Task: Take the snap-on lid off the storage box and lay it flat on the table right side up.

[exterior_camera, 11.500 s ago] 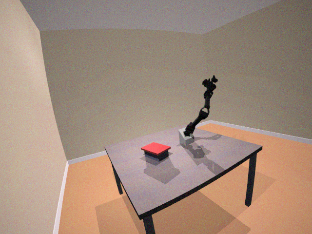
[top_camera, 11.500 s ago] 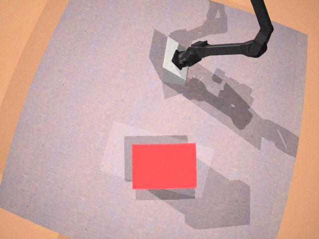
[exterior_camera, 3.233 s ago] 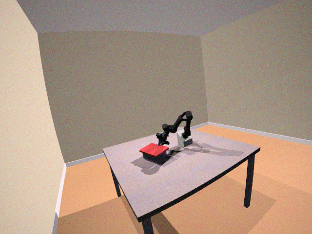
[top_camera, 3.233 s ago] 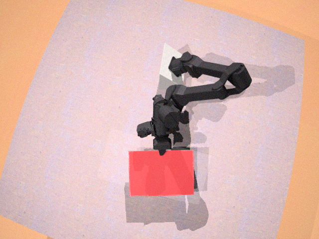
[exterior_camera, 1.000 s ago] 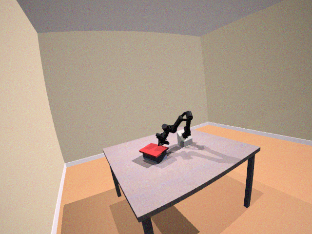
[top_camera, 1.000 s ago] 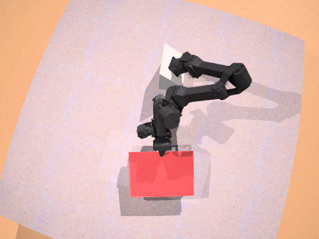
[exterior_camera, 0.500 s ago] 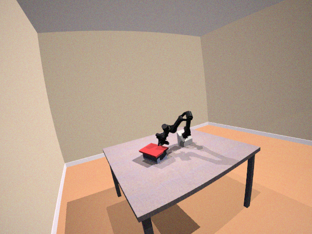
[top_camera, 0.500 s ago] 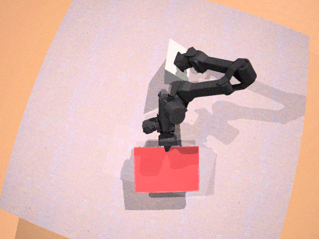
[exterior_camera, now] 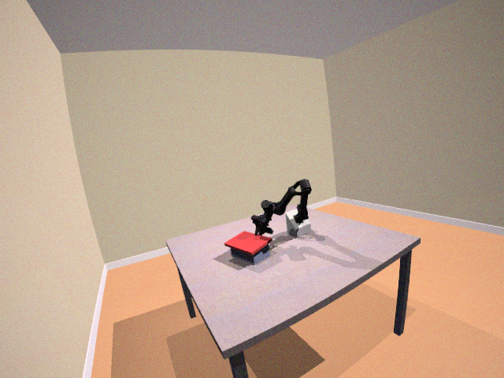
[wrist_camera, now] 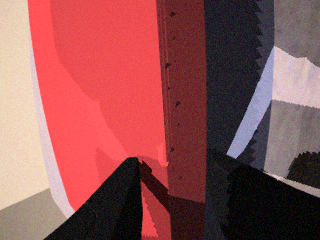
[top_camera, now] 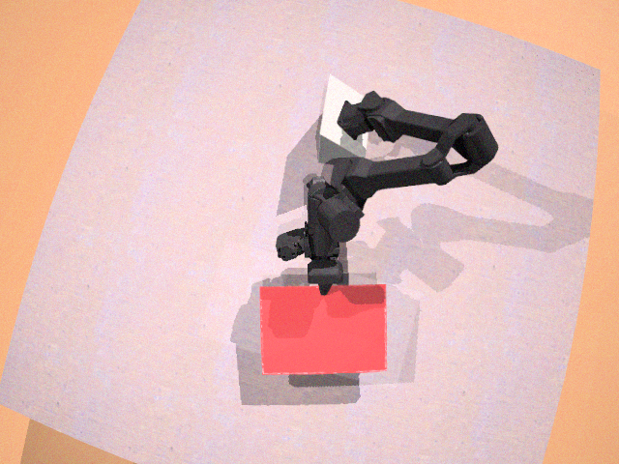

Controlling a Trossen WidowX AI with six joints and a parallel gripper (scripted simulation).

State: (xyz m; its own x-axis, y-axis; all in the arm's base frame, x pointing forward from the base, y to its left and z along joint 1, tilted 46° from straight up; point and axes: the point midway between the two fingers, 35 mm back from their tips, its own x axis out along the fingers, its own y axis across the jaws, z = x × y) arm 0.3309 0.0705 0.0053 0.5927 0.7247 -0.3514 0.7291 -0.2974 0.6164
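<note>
My gripper tip is 7 cm short of the red lid and 3 cm to the right of it. From my gripper tip the other things lie so: storage box: 7 cm ahead, 5 cm below, 2 cm to the left.
</note>
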